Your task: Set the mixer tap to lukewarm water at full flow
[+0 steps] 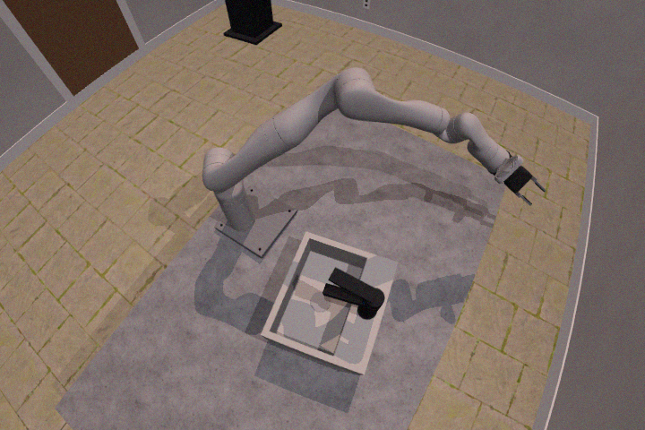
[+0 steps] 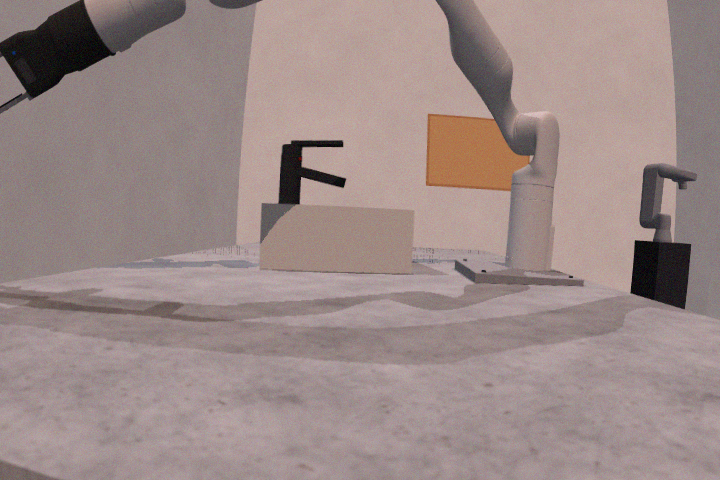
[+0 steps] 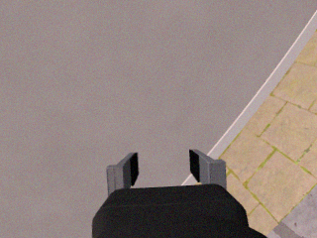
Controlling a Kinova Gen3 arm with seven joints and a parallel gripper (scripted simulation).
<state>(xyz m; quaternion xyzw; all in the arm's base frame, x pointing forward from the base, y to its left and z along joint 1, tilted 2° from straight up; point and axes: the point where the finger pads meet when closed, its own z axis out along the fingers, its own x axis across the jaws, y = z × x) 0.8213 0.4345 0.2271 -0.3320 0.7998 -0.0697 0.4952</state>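
The lever lies 520 mm to the right of my hand, 350 mm behind it and 10 mm above it. Also, from my hand: black mixer tap 520 mm to the right, 320 mm behind, 40 mm below; then sink basin 540 mm to the right, 410 mm behind, 220 mm below.
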